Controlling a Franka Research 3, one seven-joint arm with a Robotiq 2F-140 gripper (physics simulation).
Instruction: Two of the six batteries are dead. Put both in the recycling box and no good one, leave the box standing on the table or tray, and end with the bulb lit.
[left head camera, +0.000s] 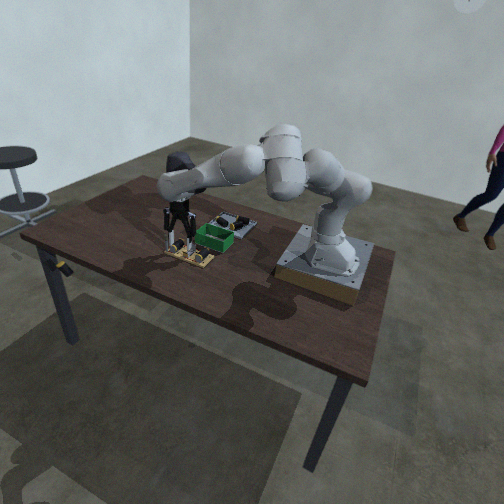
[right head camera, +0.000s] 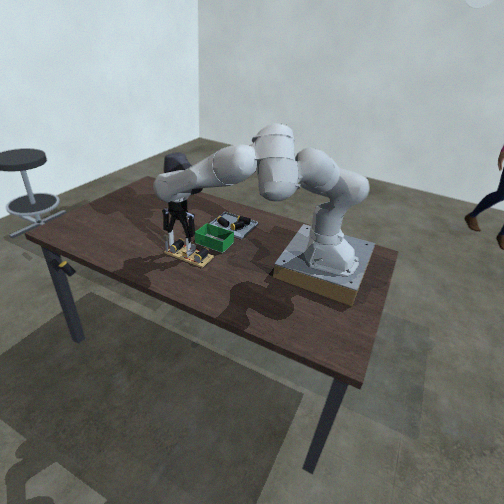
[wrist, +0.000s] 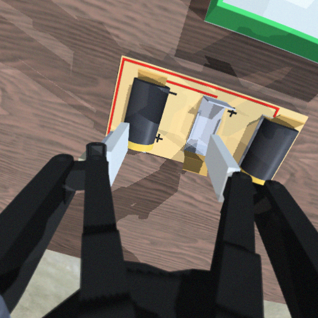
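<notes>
My gripper (left head camera: 180, 248) (right head camera: 179, 248) (wrist: 168, 142) is open and empty, its fingers low at the near side of the wooden holder board (left head camera: 202, 264) (wrist: 175, 120). One dark battery (wrist: 146, 112) lies in the left slot and another battery (wrist: 270, 150) in the right slot. The middle slot (wrist: 204, 127) is empty. A battery (left head camera: 64, 268) (right head camera: 66, 267) shows outside the table's front-left edge, below the top, in front of a leg. Three batteries (left head camera: 236, 226) (right head camera: 237, 226) lie on the grey tray (left head camera: 246, 231). The green recycling box (left head camera: 215, 244) (right head camera: 214, 243) (wrist: 280, 37) stands upright. I cannot make out a lit bulb.
The box stands between the holder board and the tray on the brown table (left head camera: 175, 285) (right head camera: 175, 287). The arm's base plate (left head camera: 295, 257) is at the right. A stool (left head camera: 17, 157) stands on the floor at the left. A person (left head camera: 495, 170) shows partly at the right edge.
</notes>
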